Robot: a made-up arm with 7 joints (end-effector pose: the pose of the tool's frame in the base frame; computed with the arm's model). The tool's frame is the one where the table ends.
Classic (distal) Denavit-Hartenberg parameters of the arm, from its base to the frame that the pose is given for. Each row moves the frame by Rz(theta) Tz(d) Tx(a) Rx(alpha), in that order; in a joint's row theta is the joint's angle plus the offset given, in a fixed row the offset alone. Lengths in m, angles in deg.
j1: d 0.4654; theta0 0; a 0; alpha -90
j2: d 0; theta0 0; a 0; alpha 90
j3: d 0.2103; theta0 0; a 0.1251; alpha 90
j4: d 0; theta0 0; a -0.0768; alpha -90
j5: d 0.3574; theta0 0; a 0; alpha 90
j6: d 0; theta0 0; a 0.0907; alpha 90
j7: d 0; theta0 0; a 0; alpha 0
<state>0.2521 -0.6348 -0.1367 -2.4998 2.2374 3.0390 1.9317</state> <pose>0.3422 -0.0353 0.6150 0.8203 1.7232 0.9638</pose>
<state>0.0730 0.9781 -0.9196 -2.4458 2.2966 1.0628 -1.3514</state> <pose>0.1586 -0.3563 0.1673 -1.5551 0.8396 -1.0579</pose>
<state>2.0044 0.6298 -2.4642 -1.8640 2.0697 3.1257 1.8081</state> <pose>0.3249 -0.1360 0.8263 0.5350 1.2530 -0.0966</pose>
Working (the frame after each row of the table, in the pose's form):
after j1: 0.0000 0.0000 0.4654 -0.9719 -1.5210 1.5210
after j2: 0.0000 0.0000 0.4654 -0.6279 0.4012 1.9276
after j3: 0.0522 0.0739 0.6928 1.0239 -0.6119 -0.0389
after j4: 0.0525 0.1063 0.7624 0.0633 1.3995 -0.7227
after j5: 0.3632 -0.0543 0.8359 2.5597 1.5787 0.3068
after j6: 0.3249 -0.1360 0.8263 -0.7487 1.3688 -1.5793

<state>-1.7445 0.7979 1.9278 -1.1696 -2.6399 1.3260 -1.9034</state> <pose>0.4242 -0.3017 0.9128 1.6049 0.6885 -1.4561</pose>
Working (the frame after each row of the table, in the pose's form):
after j1: 0.0000 0.0000 0.4654 -1.1220 1.3360 -1.3360
after j2: 0.0000 0.0000 0.4654 0.6917 0.5809 -1.6408
after j3: 0.0947 -0.1385 0.6435 2.3296 -0.0316 0.3356
after j4: 0.0570 -0.1907 0.6854 0.5661 0.8973 0.5901
after j5: 0.3573 -0.2633 0.8652 0.2153 -0.6034 -1.8031
after j6: 0.4242 -0.3017 0.9128 1.3175 -0.8013 0.0115

